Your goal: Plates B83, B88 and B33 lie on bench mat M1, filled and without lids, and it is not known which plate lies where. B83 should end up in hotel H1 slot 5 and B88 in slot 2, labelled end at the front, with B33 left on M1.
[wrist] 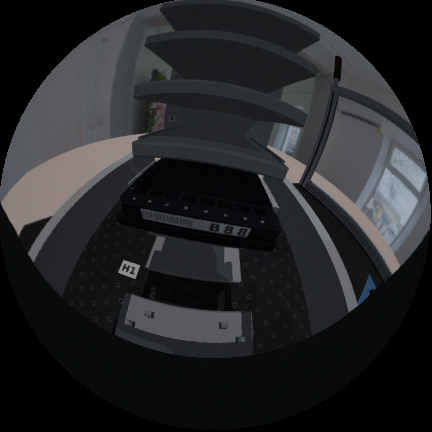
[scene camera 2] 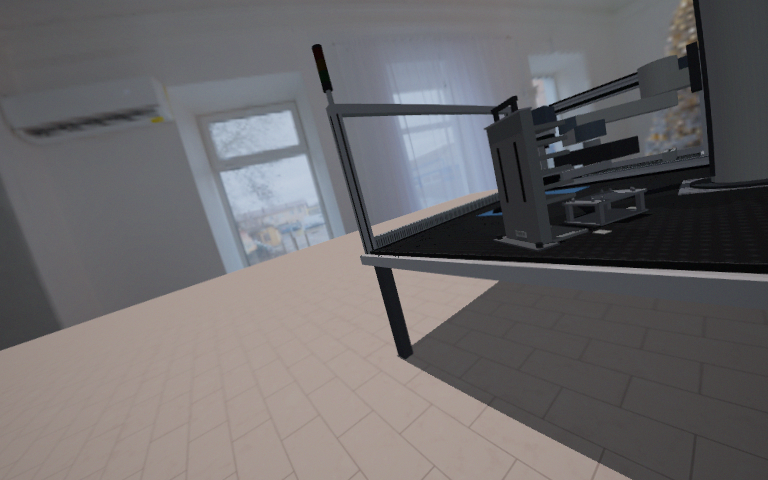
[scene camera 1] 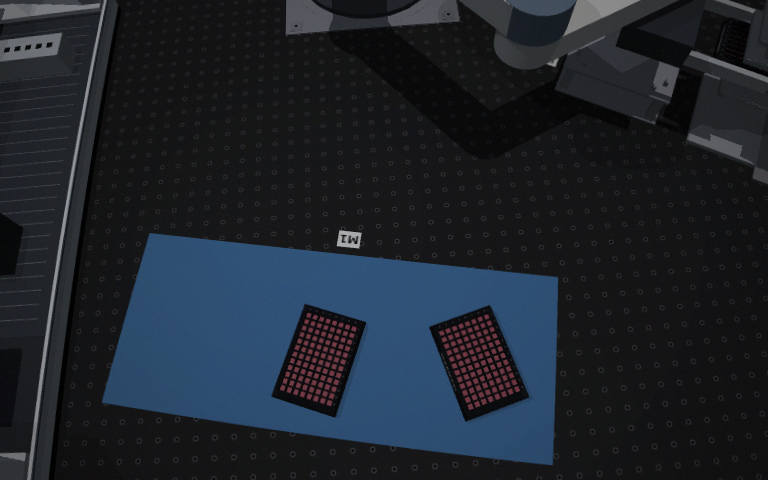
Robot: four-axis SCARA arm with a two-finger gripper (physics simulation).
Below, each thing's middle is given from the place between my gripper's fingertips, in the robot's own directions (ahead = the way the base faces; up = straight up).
The hotel H1 (scene camera 2: 532, 217) is 7 cm to the left of my hand, 4 cm ahead of it and 1 cm above it. From my hand the other things lie so: grey stand RG (scene camera 1: 609, 64) 16 cm to the right, 9 cm below, 8 cm behind.
